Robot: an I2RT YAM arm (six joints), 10 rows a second.
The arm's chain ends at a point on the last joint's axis. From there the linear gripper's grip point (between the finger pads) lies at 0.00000 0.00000 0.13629 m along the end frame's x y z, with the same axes.
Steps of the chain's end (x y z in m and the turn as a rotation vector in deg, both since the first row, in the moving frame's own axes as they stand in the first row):
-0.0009, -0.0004, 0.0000, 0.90, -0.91, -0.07
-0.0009, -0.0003, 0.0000, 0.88, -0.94, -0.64
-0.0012, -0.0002, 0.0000, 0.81, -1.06, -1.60
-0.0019, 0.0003, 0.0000, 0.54, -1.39, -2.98
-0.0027, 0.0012, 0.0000, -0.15, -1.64, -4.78
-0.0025, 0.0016, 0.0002, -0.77, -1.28, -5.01
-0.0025, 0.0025, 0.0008, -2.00, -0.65, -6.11
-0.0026, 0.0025, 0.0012, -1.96, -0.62, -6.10
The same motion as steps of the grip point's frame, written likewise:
-0.0031, -0.0025, 0.0000, 0.90, -0.91, -0.07
-0.0031, -0.0024, 0.0000, 0.88, -0.94, -0.64
-0.0037, -0.0021, 0.0000, 0.81, -1.06, -1.60
-0.0052, -0.0009, 0.0000, 0.54, -1.39, -2.98
-0.0066, 0.0017, -0.0001, -0.15, -1.64, -4.78
-0.0055, 0.0036, 0.0002, -0.77, -1.28, -5.01
-0.0038, 0.0073, 0.0007, -2.00, -0.65, -6.11
-0.0038, 0.0072, 0.0011, -1.96, -0.62, -6.10

